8 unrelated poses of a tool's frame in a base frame.
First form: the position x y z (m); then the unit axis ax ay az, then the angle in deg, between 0 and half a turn.
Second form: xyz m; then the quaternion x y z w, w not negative. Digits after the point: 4 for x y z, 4 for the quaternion.
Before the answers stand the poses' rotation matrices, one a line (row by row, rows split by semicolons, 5 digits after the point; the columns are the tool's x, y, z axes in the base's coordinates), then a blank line. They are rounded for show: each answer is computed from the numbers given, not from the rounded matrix.
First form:
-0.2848 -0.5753 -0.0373 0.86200 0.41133 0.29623 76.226
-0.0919 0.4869 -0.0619 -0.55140 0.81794 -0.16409 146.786
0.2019 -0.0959 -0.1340 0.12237 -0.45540 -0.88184 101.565
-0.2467 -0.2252 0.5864 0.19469 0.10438 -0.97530 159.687
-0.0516 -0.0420 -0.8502 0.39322 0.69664 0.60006 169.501
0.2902 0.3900 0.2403 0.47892 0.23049 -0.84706 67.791
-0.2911 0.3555 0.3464 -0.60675 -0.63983 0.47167 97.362
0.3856 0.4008 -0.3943 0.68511 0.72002 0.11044 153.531
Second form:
0.80423 -0.01756 0.59406; 0.55786 0.36700 -0.74438; -0.20495 0.93005 0.30495
-0.27821 -0.73846 0.61422; -0.91823 0.39213 0.05553; -0.28186 -0.54855 -0.78718
-0.18250 0.79704 -0.57570; -0.93083 0.04849 0.36221; 0.31661 0.60198 0.73306
-0.86436 0.37795 -0.33171; -0.29919 -0.91670 -0.26486; -0.40419 -0.12968 0.90544
-0.67660 0.43394 0.59490; 0.65262 -0.02077 0.75740; 0.34102 0.90070 -0.26914
0.52065 0.85288 -0.03894; -0.71556 0.41103 -0.56483; -0.46572 0.32195 0.82429
0.28718 -0.02982 -0.95741; 0.90574 0.33370 0.26129; 0.31170 -0.94221 0.12284
-0.00563 0.88565 0.46432; 0.98410 0.08734 -0.15466; -0.17753 0.45606 -0.87206

-0.2848 -0.5753 -0.0373 0.5320 0.2539 0.1828 0.7868
-0.0919 0.4869 -0.0619 -0.5284 0.7838 -0.1572 0.2858
0.2019 -0.0959 -0.1340 0.0948 -0.3528 -0.6832 0.6323
-0.2467 -0.2252 0.5864 0.1916 0.1027 -0.9600 0.1763
-0.0516 -0.0420 -0.8502 0.3916 0.6937 0.5975 0.0915
0.2902 0.3900 0.2403 0.2671 0.1285 -0.4724 0.8301
-0.2911 0.3555 0.3464 -0.4557 -0.4805 0.3542 0.6603
0.3856 0.4008 -0.3943 0.6669 0.7009 0.1075 0.2289

